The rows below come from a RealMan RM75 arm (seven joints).
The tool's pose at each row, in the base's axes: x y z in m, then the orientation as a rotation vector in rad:
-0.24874, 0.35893, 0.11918, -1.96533, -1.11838, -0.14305
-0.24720, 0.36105, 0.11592, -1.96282, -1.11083, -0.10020
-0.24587, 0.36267, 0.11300, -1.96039, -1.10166, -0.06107
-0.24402, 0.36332, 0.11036, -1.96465, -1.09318, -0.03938
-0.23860, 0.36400, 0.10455, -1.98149, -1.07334, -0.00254
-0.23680, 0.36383, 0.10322, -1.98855, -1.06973, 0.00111
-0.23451, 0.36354, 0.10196, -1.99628, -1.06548, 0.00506
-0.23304, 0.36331, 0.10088, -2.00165, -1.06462, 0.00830
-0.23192, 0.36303, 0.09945, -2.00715, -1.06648, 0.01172
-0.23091, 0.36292, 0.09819, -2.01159, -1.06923, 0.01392
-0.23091, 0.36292, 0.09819, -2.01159, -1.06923, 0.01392
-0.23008, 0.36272, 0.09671, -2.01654, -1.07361, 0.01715
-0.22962, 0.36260, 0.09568, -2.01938, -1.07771, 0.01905
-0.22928, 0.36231, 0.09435, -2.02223, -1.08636, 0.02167
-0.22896, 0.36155, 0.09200, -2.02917, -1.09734, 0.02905
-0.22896, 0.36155, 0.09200, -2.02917, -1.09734, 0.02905
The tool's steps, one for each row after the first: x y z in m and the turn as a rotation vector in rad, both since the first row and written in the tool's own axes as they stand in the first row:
0.00077, 0.00265, 0.00314, 0.02055, -0.02160, 0.01874
0.00125, 0.00506, 0.00577, 0.03960, -0.04046, 0.03733
0.00154, 0.00791, 0.00737, 0.04607, -0.05117, 0.05163
0.00248, 0.01539, 0.00998, 0.04983, -0.06994, 0.08246
0.00281, 0.01760, 0.01018, 0.04596, -0.07274, 0.08824
0.00339, 0.02017, 0.01011, 0.04176, -0.07563, 0.09473
0.00360, 0.02199, 0.01020, 0.03853, -0.07897, 0.09803
0.00342, 0.02378, 0.01058, 0.03463, -0.08378, 0.09963
0.00335, 0.02534, 0.01101, 0.03099, -0.08792, 0.09991
0.00335, 0.02534, 0.01101, 0.03099, -0.08792, 0.09991
0.00302, 0.02692, 0.01156, 0.02691, -0.09365, 0.09962
0.00273, 0.02793, 0.01200, 0.02421, -0.09773, 0.09843
0.00212, 0.02907, 0.01253, 0.02070, -0.10446, 0.09451
0.00071, 0.03094, 0.01339, 0.01481, -0.11660, 0.09191
0.00071, 0.03094, 0.01339, 0.01481, -0.11660, 0.09191

